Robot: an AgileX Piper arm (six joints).
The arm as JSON. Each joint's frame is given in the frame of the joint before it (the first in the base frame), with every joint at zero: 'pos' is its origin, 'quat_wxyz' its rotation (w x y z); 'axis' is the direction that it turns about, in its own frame. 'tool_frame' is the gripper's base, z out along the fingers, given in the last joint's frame.
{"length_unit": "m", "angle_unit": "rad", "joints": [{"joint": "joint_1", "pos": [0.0, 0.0, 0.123], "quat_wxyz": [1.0, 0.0, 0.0, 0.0], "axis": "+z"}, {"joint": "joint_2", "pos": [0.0, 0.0, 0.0], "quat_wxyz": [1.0, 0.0, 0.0, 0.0], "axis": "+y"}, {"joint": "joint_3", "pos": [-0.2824, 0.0, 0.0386], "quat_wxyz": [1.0, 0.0, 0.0, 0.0], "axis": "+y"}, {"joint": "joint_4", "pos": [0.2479, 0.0, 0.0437], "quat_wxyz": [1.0, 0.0, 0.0, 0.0], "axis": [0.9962, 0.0, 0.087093]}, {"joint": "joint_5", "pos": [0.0, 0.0, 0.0], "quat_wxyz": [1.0, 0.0, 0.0, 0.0], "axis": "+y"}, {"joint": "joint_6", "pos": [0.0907, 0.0, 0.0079], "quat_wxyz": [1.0, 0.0, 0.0, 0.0], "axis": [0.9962, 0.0, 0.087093]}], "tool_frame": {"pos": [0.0, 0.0, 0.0], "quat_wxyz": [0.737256, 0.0, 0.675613, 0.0]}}
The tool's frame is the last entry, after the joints.
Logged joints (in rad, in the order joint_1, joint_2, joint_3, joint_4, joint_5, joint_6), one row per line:
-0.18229 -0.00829 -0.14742 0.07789 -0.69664 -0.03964
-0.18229 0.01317 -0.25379 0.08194 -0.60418 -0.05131
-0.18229 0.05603 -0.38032 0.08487 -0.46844 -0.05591
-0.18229 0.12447 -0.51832 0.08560 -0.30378 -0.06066
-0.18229 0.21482 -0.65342 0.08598 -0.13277 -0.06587
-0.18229 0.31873 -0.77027 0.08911 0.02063 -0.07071
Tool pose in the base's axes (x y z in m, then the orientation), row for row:
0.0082 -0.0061 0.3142 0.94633 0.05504 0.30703 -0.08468
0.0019 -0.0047 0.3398 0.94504 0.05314 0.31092 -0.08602
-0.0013 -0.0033 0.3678 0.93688 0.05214 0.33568 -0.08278
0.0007 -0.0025 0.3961 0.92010 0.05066 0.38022 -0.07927
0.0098 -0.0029 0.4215 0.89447 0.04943 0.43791 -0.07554
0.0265 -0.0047 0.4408 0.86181 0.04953 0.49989 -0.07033
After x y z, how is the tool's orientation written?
As a quaternion, w x y z.
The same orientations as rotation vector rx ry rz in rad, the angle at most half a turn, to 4 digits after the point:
0.1121 0.6253 -0.1725
0.1083 0.6335 -0.1753
0.1065 0.6859 -0.1691
0.1041 0.7814 -0.1629
0.1025 0.9080 -0.1566
0.1039 1.0485 -0.1475

